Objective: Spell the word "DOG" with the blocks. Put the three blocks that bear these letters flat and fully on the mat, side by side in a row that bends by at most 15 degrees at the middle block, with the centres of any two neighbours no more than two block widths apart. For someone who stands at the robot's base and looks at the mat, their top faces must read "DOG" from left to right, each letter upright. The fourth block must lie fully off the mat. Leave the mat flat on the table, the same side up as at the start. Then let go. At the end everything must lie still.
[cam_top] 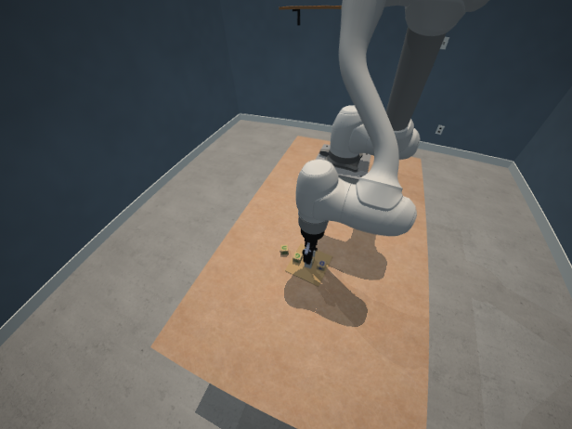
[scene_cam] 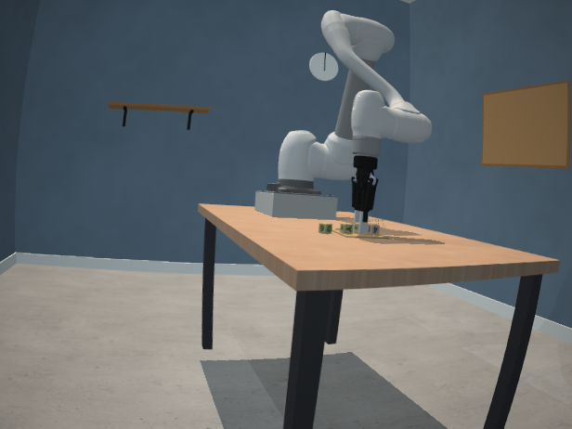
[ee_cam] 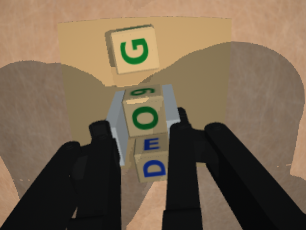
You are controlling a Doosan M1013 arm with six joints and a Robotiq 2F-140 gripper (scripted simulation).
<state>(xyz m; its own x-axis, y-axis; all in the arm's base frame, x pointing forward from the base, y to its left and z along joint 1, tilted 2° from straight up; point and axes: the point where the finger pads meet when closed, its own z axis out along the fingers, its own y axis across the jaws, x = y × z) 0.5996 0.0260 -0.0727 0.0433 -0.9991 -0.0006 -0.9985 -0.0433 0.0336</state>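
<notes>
Right now the tan mat is 4 cm below my hand. From my hand the other things lie so: G block: 5 cm to the right, 2 cm below; D block: 5 cm to the left, 2 cm below.
</notes>
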